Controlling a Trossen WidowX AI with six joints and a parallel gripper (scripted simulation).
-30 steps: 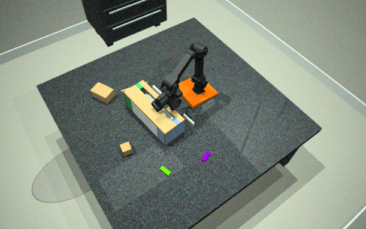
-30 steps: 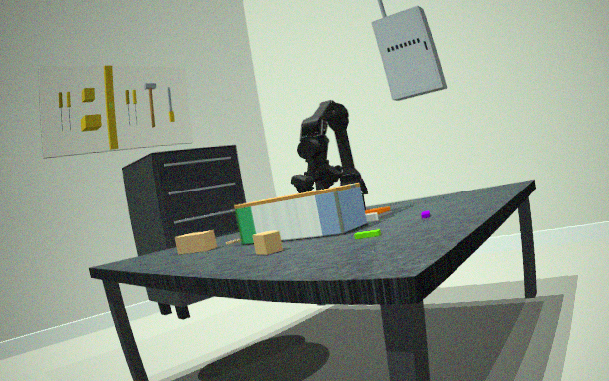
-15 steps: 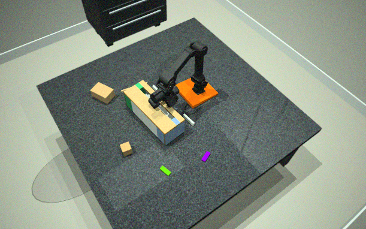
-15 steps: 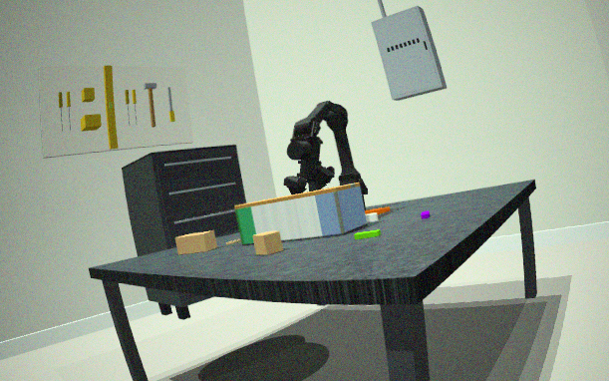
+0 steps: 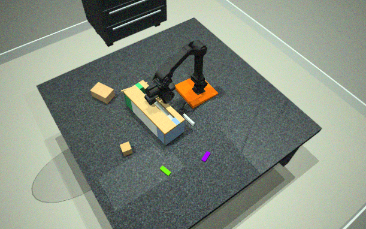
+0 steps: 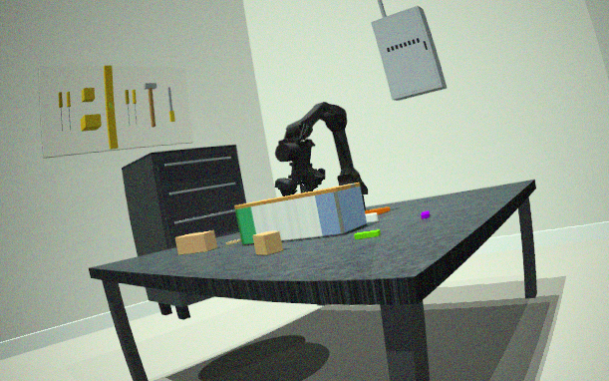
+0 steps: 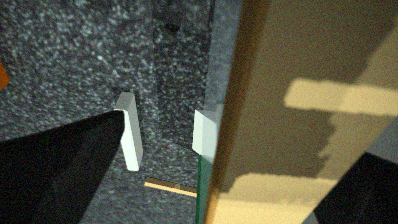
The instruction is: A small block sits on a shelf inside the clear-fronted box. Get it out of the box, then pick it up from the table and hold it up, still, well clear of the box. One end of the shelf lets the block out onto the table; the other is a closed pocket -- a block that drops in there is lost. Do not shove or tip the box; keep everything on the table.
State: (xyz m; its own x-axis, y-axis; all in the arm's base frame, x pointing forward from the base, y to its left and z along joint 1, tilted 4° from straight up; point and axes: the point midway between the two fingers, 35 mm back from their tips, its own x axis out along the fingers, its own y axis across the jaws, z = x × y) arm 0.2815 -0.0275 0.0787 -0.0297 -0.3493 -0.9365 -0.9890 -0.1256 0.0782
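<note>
Now: the tan block 5 cm ahead of my gripper tip and 2 cm to the right of it. Also, from my gripper tip: thin tan stick 5 cm ahead, 22 cm to the right, 8 cm below; then long box 3 cm ahead, 5 cm to the left, 2 cm below.
</note>
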